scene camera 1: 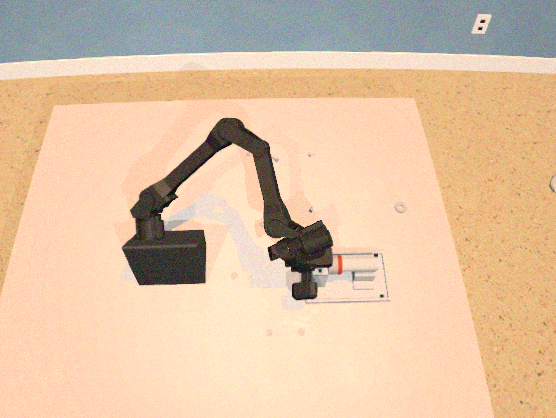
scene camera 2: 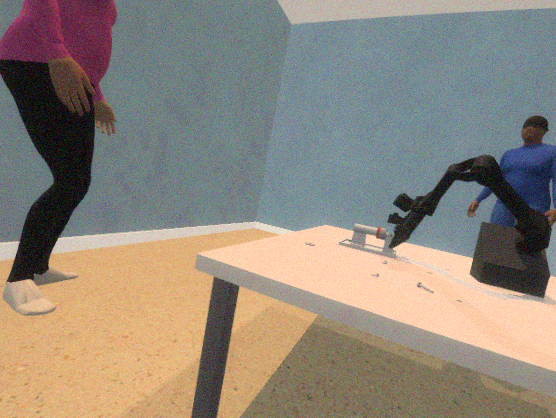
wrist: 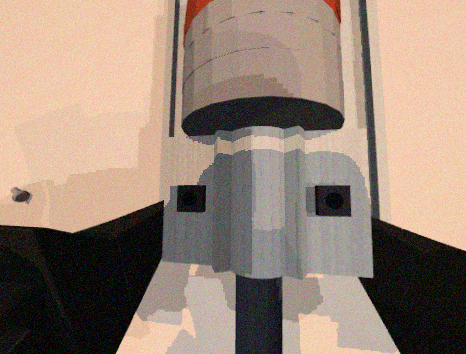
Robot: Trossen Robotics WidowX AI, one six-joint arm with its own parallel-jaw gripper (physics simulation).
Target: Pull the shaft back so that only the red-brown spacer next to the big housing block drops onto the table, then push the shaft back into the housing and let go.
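Places are measured from the arm's base along level axes (x ahead, y left, z up), in millimetres.
Pixels of known places: gripper, fingertip midpoint: (scene camera 2: 390, 248); arm's base, link origin: (scene camera 1: 149, 238) (scene camera 2: 526, 247).
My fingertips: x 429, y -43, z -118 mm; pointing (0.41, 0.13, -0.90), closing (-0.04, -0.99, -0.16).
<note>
For each thing: its top centre in the pictures, then the offset to it from my fingertips. "spot": a spot on its surface instead. Level surfaces: height alone.
- dark shaft, surface spot: (wrist: 258, 316) spot: dx -25, dy -5, dz +59 mm
- grey spacer, top centre: (wrist: 253, 71) dx +33, dy -5, dz +77 mm
- red-brown spacer, top centre: (scene camera 1: 340, 260) (scene camera 2: 379, 227) dx +59, dy -5, dz +77 mm
- small washer, top centre: (scene camera 1: 400, 206) dx +279, dy +226, dz -23 mm
- pink table top, surface height: dz -27 mm
The fixture stands on a white base plate (scene camera 1: 373, 295) (scene camera 2: 348, 243). In the wrist view a dark shaft (wrist: 258, 316) runs through a small grey support block (wrist: 267, 211) with two black bolts. Beyond the block it carries a grey spacer (wrist: 263, 70) and a red-brown spacer (wrist: 194, 10) (scene camera 1: 339, 264) (scene camera 2: 378, 232). The red-brown spacer sits on the shaft beside the pale housing cylinder (scene camera 1: 357, 262) (scene camera 2: 364, 229). My gripper (scene camera 1: 310, 274) (scene camera 2: 396, 240) (wrist: 254, 207) is open. Its black fingers stand on either side of the shaft's near end without touching it.
The arm's dark base box (scene camera 1: 166, 257) (scene camera 2: 479, 259) stands at the table's left. A small washer (scene camera 1: 400, 207) and several loose screws (scene camera 2: 425, 287) lie on the pink table top (scene camera 1: 193, 352). A person (scene camera 2: 86, 83) stands at the left in scene camera 2.
</note>
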